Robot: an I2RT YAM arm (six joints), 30 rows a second.
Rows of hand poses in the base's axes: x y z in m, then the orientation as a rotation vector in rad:
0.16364 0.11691 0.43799 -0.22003 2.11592 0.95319
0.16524 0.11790 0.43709 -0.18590 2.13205 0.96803
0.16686 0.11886 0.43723 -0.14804 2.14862 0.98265
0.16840 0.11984 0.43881 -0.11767 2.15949 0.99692
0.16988 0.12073 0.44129 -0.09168 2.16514 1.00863
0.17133 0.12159 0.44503 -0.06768 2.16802 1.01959
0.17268 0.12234 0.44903 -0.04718 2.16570 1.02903
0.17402 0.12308 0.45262 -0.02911 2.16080 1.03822
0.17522 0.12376 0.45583 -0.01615 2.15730 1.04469
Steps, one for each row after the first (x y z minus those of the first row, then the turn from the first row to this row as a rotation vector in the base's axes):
0.00160 0.00099 -0.00090 0.01437 0.02722 -0.01385
0.00322 0.00195 -0.00076 0.02946 0.05597 -0.02989
0.00476 0.00293 0.00082 0.04388 0.07799 -0.04187
0.00624 0.00382 0.00330 0.05715 0.09368 -0.05291
0.00769 0.00468 0.00704 0.07028 0.10634 -0.06339
0.00904 0.00543 0.01104 0.08327 0.11318 -0.07321
0.01038 0.00617 0.01463 0.09629 0.11714 -0.08203
0.01158 0.00685 0.01784 0.10554 0.12002 -0.08838

